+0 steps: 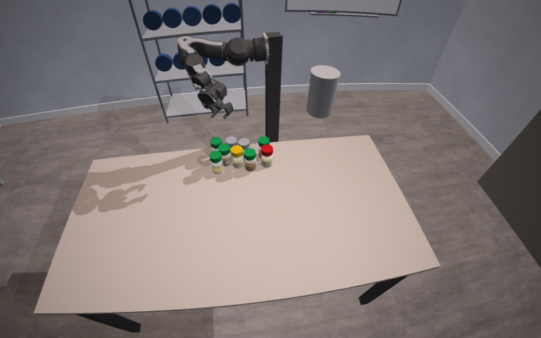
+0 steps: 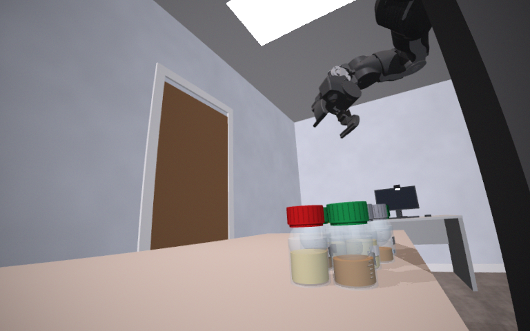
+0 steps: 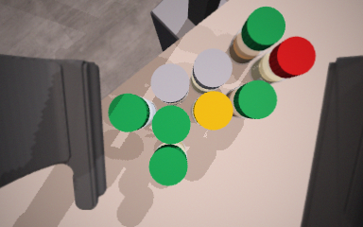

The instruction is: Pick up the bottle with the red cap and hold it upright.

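The yellow-capped bottle is 25 cm below my hand, 4 cm to the left of it and 2 cm ahead of it.
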